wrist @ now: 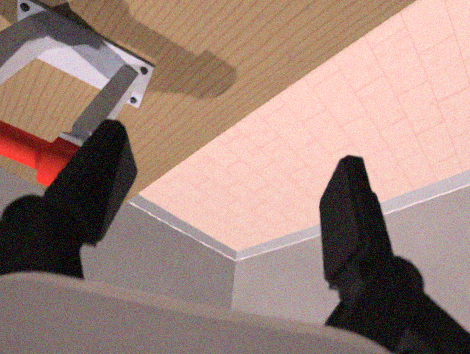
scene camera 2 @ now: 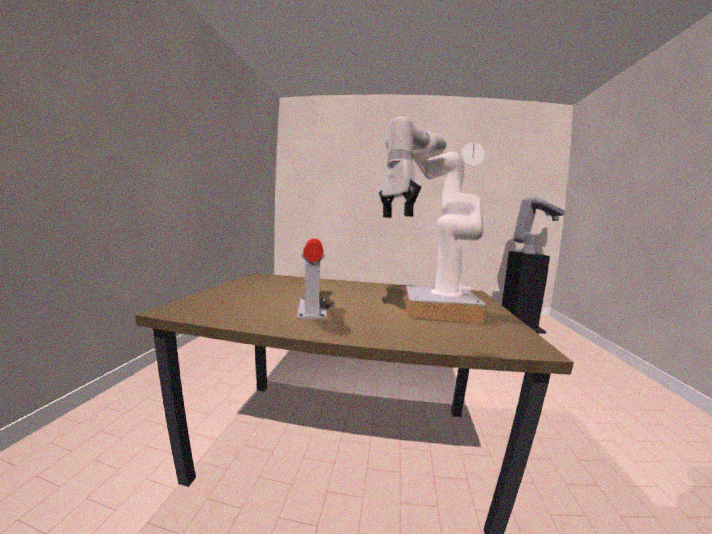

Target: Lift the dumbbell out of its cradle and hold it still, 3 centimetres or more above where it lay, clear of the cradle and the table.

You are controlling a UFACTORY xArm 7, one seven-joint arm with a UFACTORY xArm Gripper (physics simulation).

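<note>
The red dumbbell rests on top of its grey cradle, which stands on the table. In the scene view the dumbbell is seen end-on; in the wrist view part of it shows at the left edge, partly hidden behind a finger. My gripper is open with its fingers wide apart and nothing between them. In the scene view it hangs higher than the dumbbell and to the right of it, apart from it and from the cradle.
The wooden table carries the cradle and the arm's base block. The arm rises at the right. A second grey arm stands on a black pedestal beyond the table, at the right.
</note>
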